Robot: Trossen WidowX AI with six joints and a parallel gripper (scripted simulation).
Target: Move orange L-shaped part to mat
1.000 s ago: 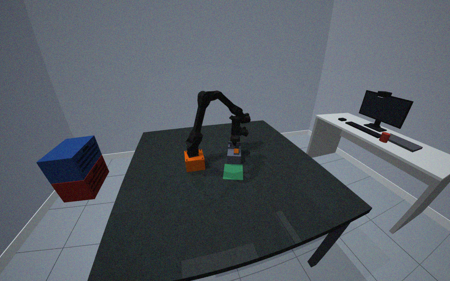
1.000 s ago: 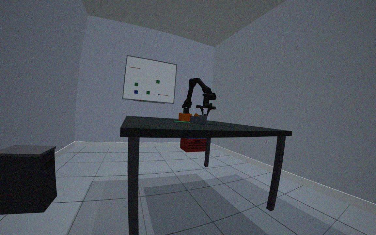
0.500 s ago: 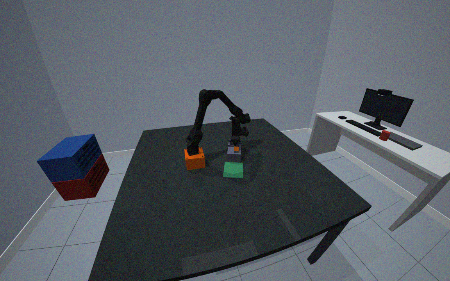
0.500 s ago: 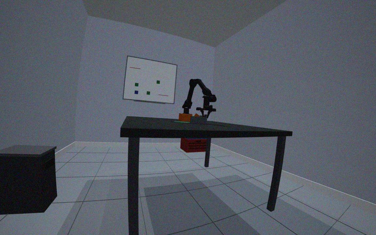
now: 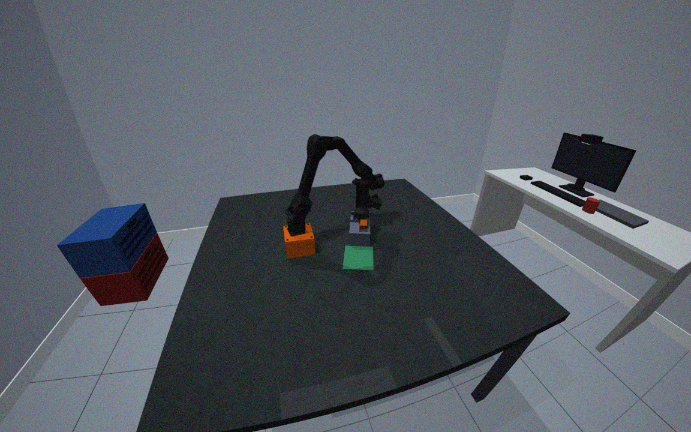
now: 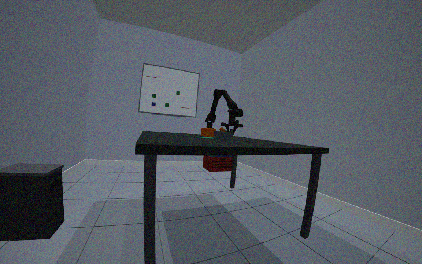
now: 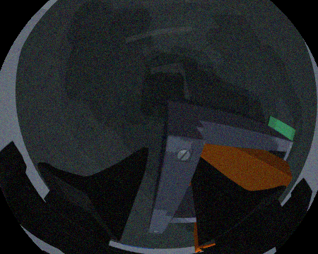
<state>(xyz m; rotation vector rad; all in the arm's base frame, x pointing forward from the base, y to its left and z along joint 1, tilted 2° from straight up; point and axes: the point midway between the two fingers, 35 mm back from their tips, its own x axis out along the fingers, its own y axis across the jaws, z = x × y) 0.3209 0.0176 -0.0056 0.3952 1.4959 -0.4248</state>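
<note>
Right now my gripper tip is 40 mm to the left of the orange L-shaped part and 30 mm past it. The rest, counted from my gripper tip: green mat: 190 mm to the right, 120 mm behind, 50 mm below.
</note>
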